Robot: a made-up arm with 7 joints. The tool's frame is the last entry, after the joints. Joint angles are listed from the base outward. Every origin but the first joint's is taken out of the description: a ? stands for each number. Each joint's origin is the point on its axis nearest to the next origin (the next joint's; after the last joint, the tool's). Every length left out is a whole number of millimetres.
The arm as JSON. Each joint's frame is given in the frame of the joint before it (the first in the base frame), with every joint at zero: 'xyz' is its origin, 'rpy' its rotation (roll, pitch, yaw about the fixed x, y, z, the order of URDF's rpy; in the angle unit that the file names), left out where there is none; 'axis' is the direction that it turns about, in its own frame. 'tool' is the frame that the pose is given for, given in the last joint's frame.
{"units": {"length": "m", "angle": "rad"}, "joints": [
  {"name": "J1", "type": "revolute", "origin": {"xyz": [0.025, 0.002, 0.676], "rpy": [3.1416, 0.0, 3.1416]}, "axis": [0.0, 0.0, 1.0]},
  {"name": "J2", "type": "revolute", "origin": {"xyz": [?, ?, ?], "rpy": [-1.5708, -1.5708, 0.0]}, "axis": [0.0, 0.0, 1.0]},
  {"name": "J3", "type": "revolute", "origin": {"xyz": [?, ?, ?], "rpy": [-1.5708, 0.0, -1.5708]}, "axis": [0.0, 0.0, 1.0]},
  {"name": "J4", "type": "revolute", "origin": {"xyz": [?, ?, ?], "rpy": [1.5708, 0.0, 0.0]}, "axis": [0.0, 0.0, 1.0]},
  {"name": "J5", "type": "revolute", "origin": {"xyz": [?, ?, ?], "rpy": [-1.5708, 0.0, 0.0]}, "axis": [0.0, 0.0, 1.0]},
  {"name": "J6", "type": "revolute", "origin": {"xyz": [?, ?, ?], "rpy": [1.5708, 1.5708, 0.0]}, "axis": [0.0, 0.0, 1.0]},
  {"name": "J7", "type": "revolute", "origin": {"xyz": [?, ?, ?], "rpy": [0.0, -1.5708, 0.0]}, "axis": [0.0, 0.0, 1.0]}
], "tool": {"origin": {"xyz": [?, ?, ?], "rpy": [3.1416, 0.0, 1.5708]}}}
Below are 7 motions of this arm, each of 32 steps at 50 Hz.
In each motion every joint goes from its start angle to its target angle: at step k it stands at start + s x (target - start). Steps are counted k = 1, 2, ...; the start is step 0. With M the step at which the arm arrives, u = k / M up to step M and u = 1 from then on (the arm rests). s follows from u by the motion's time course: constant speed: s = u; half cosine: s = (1 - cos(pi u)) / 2; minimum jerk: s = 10 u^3 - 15 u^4 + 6 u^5.
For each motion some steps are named. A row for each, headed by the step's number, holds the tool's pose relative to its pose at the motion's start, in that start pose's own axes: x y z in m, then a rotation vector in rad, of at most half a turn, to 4 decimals.
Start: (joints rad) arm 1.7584 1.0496 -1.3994 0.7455 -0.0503 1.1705 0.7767
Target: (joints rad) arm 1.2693 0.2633 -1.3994 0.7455 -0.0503 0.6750 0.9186
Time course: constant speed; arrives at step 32
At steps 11, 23, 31, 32:
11: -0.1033 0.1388 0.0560 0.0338 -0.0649 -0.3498
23: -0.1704 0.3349 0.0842 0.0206 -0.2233 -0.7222
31: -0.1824 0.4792 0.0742 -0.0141 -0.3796 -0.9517
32: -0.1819 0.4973 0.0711 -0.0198 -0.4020 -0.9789

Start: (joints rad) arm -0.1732 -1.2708 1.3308 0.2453 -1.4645 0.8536 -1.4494
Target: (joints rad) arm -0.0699 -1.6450 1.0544 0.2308 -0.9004 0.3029 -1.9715
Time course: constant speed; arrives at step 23
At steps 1, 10, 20, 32:
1: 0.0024 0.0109 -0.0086 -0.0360 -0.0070 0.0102
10: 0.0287 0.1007 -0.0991 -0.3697 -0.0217 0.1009
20: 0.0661 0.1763 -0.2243 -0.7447 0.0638 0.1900
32: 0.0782 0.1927 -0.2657 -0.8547 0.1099 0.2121

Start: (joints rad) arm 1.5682 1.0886 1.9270 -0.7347 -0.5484 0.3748 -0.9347
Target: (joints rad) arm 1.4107 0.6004 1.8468 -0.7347 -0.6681 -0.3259 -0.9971
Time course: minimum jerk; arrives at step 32
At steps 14, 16, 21, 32:
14: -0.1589 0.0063 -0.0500 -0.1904 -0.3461 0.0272
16: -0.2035 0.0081 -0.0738 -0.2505 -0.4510 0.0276
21: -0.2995 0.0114 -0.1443 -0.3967 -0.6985 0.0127
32: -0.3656 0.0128 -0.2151 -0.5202 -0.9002 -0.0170

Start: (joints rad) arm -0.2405 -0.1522 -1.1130 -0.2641 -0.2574 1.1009 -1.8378
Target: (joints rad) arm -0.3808 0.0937 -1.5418 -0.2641 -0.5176 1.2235 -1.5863
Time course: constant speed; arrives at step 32
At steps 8, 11, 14, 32:
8: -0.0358 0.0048 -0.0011 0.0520 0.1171 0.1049
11: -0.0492 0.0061 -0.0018 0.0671 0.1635 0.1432
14: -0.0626 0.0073 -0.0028 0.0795 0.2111 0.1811
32: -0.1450 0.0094 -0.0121 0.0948 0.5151 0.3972

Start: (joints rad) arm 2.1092 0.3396 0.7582 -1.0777 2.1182 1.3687 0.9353
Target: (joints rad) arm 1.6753 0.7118 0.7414 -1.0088 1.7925 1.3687 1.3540
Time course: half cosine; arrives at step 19
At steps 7, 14, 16, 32:
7: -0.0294 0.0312 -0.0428 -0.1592 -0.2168 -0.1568
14: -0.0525 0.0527 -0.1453 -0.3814 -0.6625 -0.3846
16: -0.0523 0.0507 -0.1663 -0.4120 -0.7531 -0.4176
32: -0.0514 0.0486 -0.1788 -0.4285 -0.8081 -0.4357

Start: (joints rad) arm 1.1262 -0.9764 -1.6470 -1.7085 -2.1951 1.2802 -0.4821
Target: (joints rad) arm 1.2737 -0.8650 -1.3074 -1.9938 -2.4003 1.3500 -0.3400
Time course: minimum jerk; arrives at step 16
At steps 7, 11, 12, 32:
7: 0.0502 -0.0247 0.0346 0.0423 0.2003 0.0157
11: 0.1144 -0.0491 0.0607 0.0514 0.4313 0.0628
12: 0.1261 -0.0525 0.0638 0.0485 0.4716 0.0742
32: 0.1422 -0.0567 0.0672 0.0424 0.5257 0.0910

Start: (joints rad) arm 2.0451 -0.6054 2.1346 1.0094 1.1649 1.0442 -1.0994
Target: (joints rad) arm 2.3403 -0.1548 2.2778 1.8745 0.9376 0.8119 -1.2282
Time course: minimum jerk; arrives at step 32
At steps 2, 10, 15, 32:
2: 0.0003 -0.0001 -0.0002 0.0002 0.0001 -0.0007
10: 0.0300 -0.0093 -0.0109 0.0259 0.0133 -0.0514
15: 0.0782 -0.0328 -0.0210 0.0868 0.0484 -0.1082
32: 0.1907 -0.1174 -0.0363 0.2940 0.1691 -0.1370

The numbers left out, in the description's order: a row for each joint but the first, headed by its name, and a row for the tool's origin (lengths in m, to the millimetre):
J2: -0.029 0.006 0.0
J3: -0.322 -0.019 0.0
J4: -0.028 -0.006 0.0
J5: -0.003 -0.267 0.0
J6: 0.002 -0.018 0.0
J7: 0.149 -0.03 0.0
tool: 0.014 0.0 0.0

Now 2 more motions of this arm.
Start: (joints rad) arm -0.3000 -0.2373 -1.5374 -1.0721 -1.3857 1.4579 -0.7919
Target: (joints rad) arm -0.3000 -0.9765 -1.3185 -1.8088 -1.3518 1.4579 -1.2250
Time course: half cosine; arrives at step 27
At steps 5, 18, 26, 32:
5: 0.0301 0.0157 0.0267 -0.0127 0.0583 -0.0292
18: 0.3315 0.1126 0.1146 -0.1897 0.5382 -0.2693
26: 0.4432 0.1266 0.0865 -0.2873 0.7181 -0.3548
32: 0.4447 0.1267 0.0859 -0.2887 0.7206 -0.3560

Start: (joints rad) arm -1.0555 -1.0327 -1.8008 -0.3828 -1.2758 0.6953 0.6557
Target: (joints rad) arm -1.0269 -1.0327 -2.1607 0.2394 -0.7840 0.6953 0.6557
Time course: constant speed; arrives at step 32
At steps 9, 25, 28, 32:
9: 0.0563 -0.0544 0.0036 0.1106 0.1311 0.0806
25: 0.1809 -0.1061 -0.0034 0.2175 0.4125 0.2141
28: 0.2059 -0.1086 -0.0065 0.2238 0.4700 0.2364
32: 0.2393 -0.1084 -0.0114 0.2250 0.5482 0.2643

